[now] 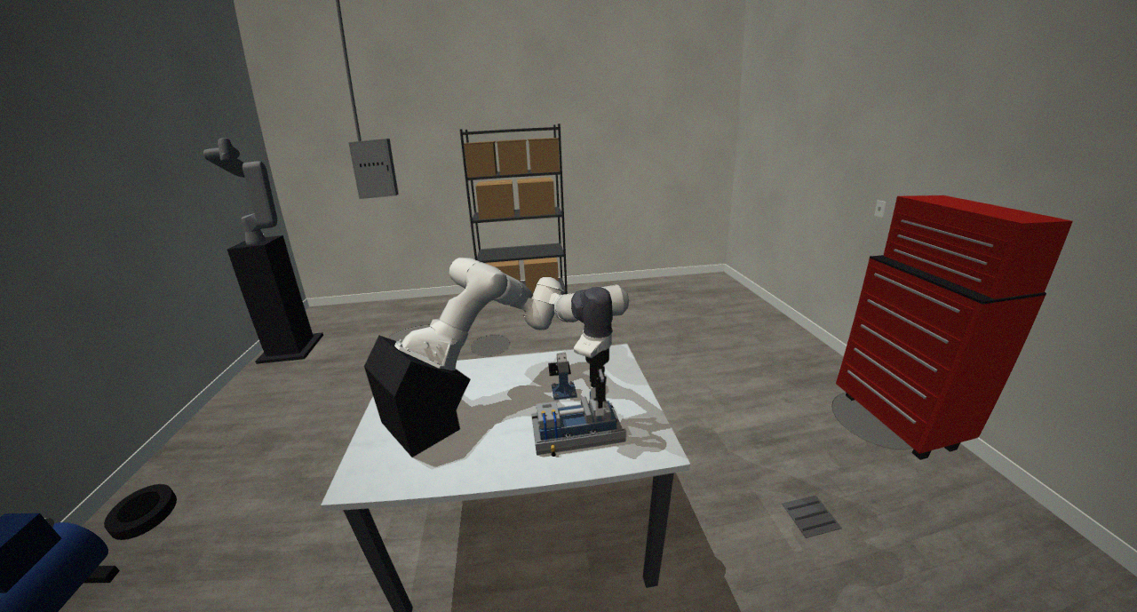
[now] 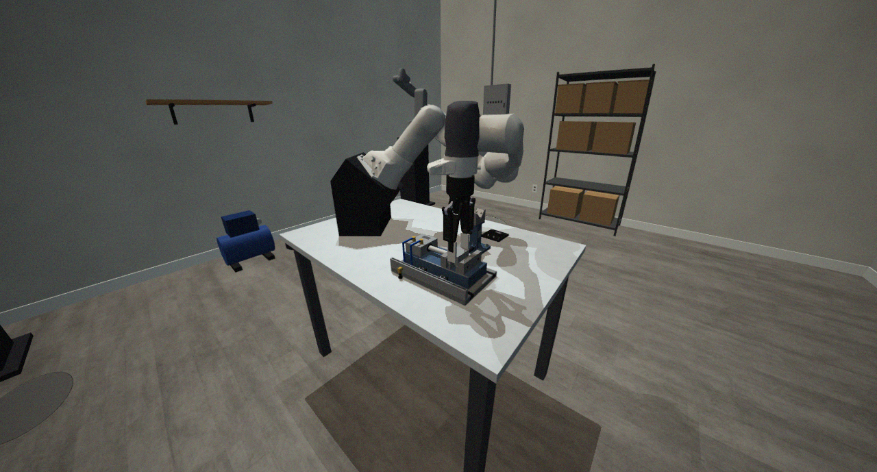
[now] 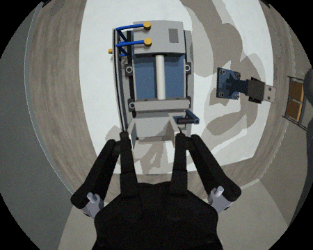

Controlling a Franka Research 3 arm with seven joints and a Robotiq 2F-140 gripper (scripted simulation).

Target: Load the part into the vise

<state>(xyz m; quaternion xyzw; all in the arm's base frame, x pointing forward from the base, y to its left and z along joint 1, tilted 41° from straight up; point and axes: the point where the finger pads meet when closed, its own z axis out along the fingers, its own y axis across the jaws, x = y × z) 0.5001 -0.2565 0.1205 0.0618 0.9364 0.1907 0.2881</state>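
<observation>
The part is 3 cm below my hand. Also, from my hand: black infeed plate 40 cm to the left, 12 cm below, 7 cm behind.
</observation>
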